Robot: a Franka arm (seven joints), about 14 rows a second.
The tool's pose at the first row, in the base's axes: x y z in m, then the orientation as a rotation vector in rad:
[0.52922, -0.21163, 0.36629, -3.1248, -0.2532, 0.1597]
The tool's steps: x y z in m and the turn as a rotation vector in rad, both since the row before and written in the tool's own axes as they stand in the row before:
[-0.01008, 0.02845, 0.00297, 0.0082, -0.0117, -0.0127]
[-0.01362, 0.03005, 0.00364, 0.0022, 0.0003, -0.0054]
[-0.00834, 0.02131, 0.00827, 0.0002, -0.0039, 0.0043]
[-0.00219, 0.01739, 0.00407, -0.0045, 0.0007, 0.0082]
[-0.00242, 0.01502, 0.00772, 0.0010, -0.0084, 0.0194]
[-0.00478, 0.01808, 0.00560, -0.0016, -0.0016, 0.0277]
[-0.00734, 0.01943, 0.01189, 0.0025, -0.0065, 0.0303]
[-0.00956, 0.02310, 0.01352, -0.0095, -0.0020, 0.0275]
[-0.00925, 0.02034, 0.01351, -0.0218, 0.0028, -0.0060]
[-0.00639, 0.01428, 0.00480, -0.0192, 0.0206, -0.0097]
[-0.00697, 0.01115, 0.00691, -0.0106, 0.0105, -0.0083]
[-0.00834, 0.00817, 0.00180, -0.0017, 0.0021, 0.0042]
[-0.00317, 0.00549, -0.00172, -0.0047, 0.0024, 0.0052]
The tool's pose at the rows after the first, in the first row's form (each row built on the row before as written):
[0.52359, -0.24135, 0.36405, -3.1143, -0.2717, 0.1785]
[0.51502, -0.27330, 0.36136, -3.1111, -0.2797, 0.1781]
[0.50969, -0.29573, 0.35359, -3.1117, -0.2731, 0.1843]
[0.51007, -0.31323, 0.34941, -3.1177, -0.2612, 0.1830]
[0.50928, -0.32846, 0.34176, -3.1201, -0.2310, 0.1964]
[0.50653, -0.34706, 0.33651, -3.1263, -0.1881, 0.1991]
[0.50011, -0.36728, 0.32543, -3.1279, -0.1405, 0.2095]
[0.49093, -0.39118, 0.31308, 3.1250, 0.0983, -0.2117]
[0.48125, -0.41222, 0.30102, 3.1038, 0.1093, -0.2049]
[0.47533, -0.42706, 0.29746, 3.0874, 0.1261, -0.1711]
[0.46861, -0.43906, 0.29185, 3.0780, 0.1398, -0.1541]
[0.46093, -0.44802, 0.29134, 3.0766, 0.1335, -0.1505]
[0.45844, -0.45364, 0.29366, 3.0723, 0.1258, -0.1460]

